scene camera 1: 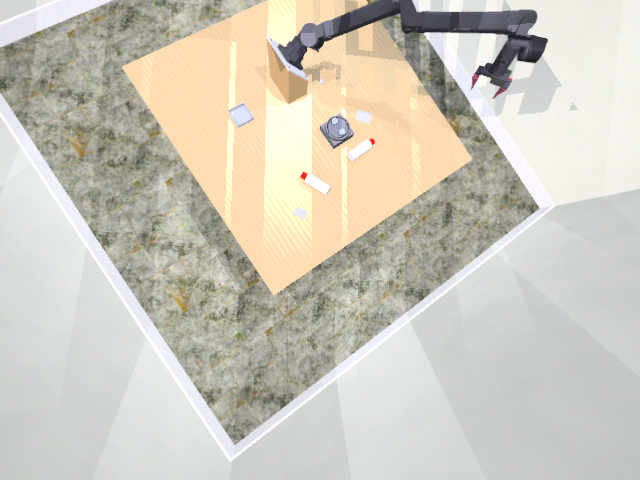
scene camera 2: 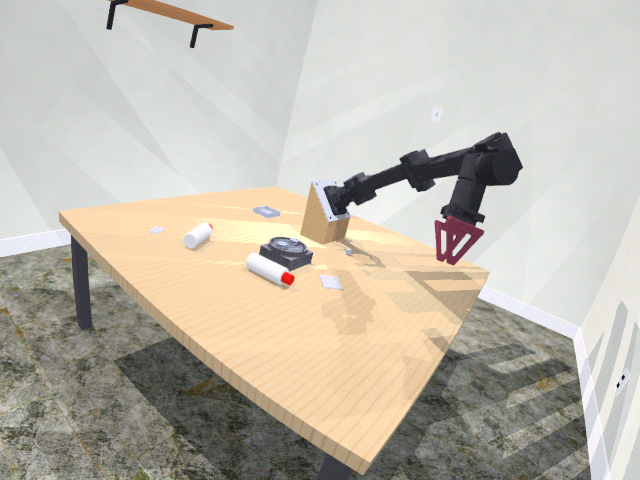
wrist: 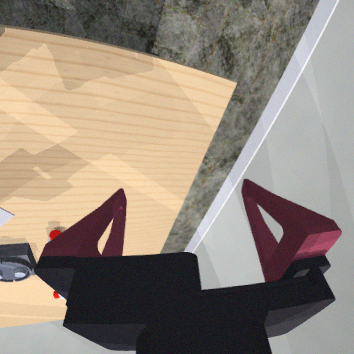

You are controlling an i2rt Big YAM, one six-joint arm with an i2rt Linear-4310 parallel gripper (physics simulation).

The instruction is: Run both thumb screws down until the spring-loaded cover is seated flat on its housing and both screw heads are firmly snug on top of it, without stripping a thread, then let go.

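Places are measured from the arm's base along level axes (x ahead, y left, z up), in millimetres.
Where they show: gripper, between the fingertips: (scene camera 1: 482,93) (scene camera 2: 444,262) (wrist: 183,189); arm's base, origin of its link: (scene camera 1: 289,59) (scene camera 2: 334,200).
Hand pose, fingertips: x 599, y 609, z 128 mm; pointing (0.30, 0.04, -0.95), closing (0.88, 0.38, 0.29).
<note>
Each offset is from my fingertips to the top centre of the thing.
The dark square housing @[dy -538, dx -261, dz -226 mm] (scene camera 1: 336,143) (scene camera 2: 294,261) (wrist: 20,250) stands on the table. The round dark cover @[dy -538, dx -261, dz -228 mm] (scene camera 1: 338,135) sits on top of it. Two pale screw heads show on the cover, one (scene camera 1: 334,120) (scene camera 2: 282,243) and another (scene camera 1: 342,131) (scene camera 2: 294,240). Whether the cover is flat and the heads are snug is too small to tell. My gripper (scene camera 1: 484,93) (scene camera 2: 445,262) (wrist: 183,189) is open and empty. It hangs high, far to the right of the housing, around the table's edge. In the wrist view the housing is partly cut off at the left edge.
A white bottle with a red cap @[dy -477, dx -118, dz -232 mm] (scene camera 1: 360,150) (scene camera 2: 267,268) lies close beside the housing; a second bottle @[dy -780, dx -89, dz -232 mm] (scene camera 1: 316,183) (scene camera 2: 197,236) lies farther off. Pale flat pieces @[dy -358, dx -268, dz -279 mm] (scene camera 1: 363,116) (scene camera 2: 330,282), @[dy -919, dx -2, dz -279 mm] (scene camera 1: 300,212) (scene camera 2: 157,229), a shallow tray @[dy -911, dx -562, dz -262 mm] (scene camera 1: 232,118) and the arm's wooden base block (scene camera 1: 290,91) (scene camera 2: 318,228) are on the table.
</note>
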